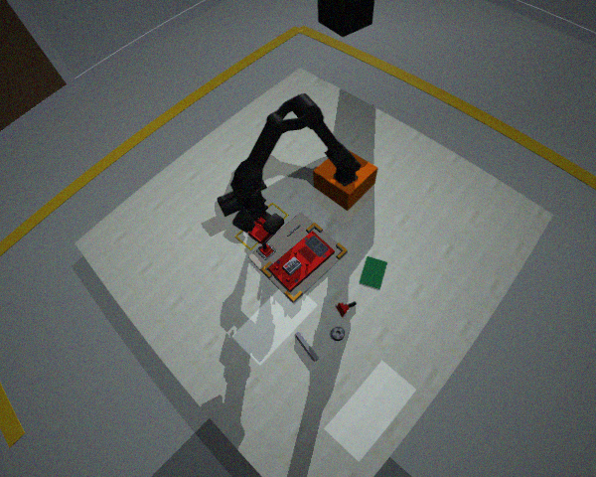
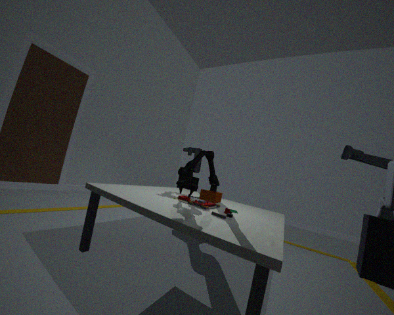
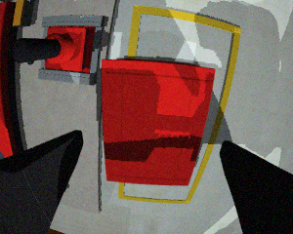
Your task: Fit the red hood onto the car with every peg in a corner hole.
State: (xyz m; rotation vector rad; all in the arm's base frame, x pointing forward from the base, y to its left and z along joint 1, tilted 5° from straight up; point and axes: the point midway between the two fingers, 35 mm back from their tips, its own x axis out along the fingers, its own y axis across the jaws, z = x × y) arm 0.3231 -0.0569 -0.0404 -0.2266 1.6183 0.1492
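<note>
Right now the red hood is 20 mm below my gripper tip. Also, from my gripper tip: grey bar (420 mm to the left, 120 mm ahead, 30 mm below); grey engine block (190 mm to the left, 10 mm below); green card (360 mm to the left, 200 mm behind, 40 mm below).
</note>
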